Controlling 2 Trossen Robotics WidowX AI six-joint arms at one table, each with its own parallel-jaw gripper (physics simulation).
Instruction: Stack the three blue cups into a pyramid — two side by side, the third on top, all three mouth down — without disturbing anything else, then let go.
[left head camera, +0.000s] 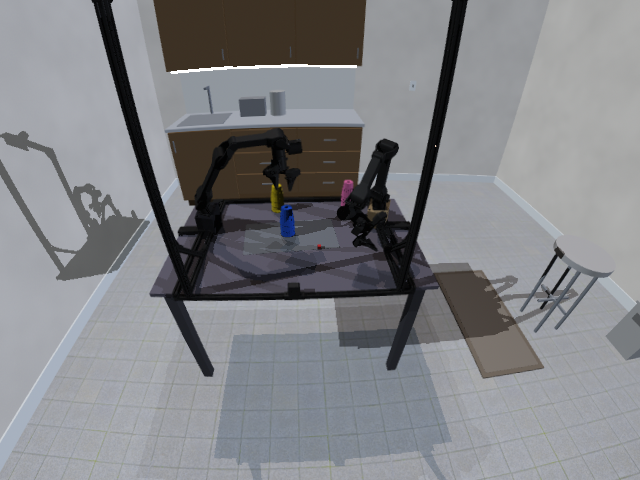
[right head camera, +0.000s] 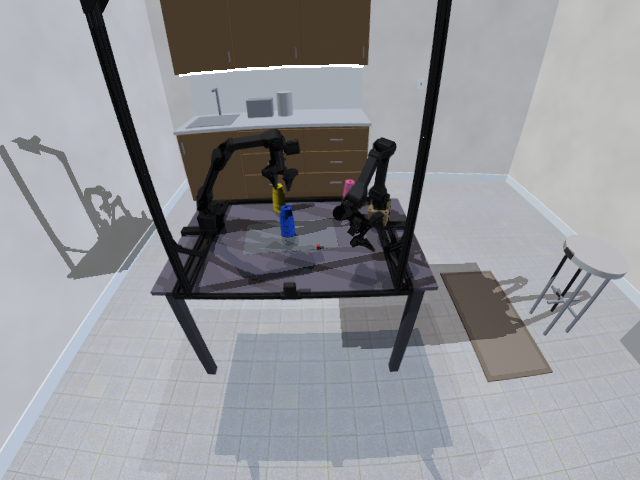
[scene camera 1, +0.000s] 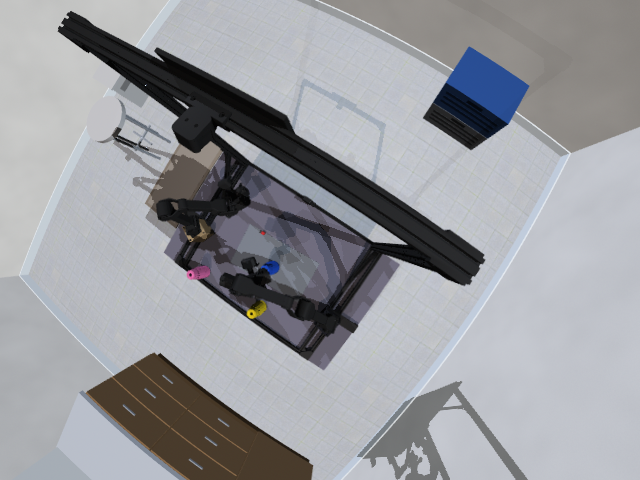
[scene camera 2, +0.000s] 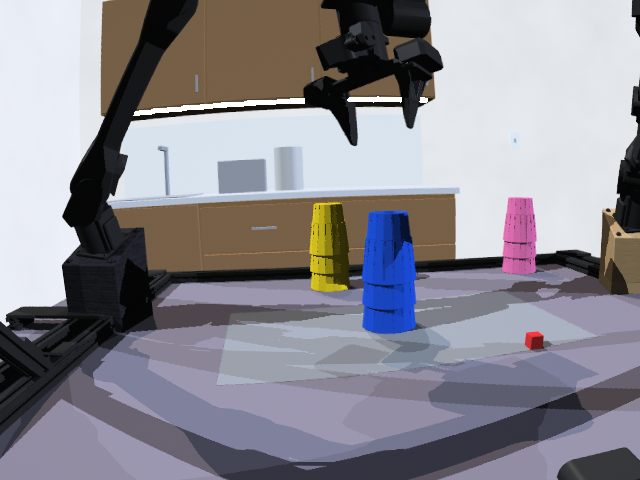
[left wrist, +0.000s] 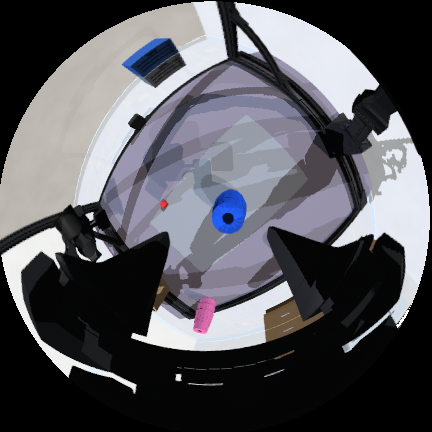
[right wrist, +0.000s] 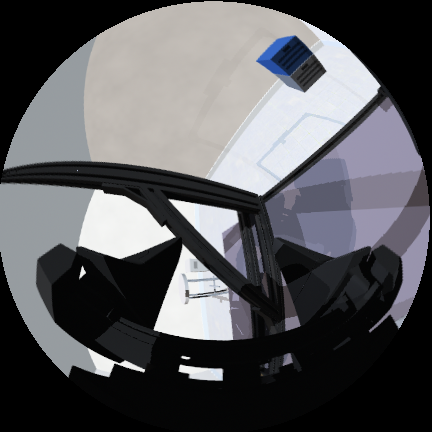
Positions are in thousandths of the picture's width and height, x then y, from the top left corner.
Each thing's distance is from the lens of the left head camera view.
my right gripper (left head camera: 599, 509): 1.21 m
pale mat (left head camera: 407, 497): 1.47 m
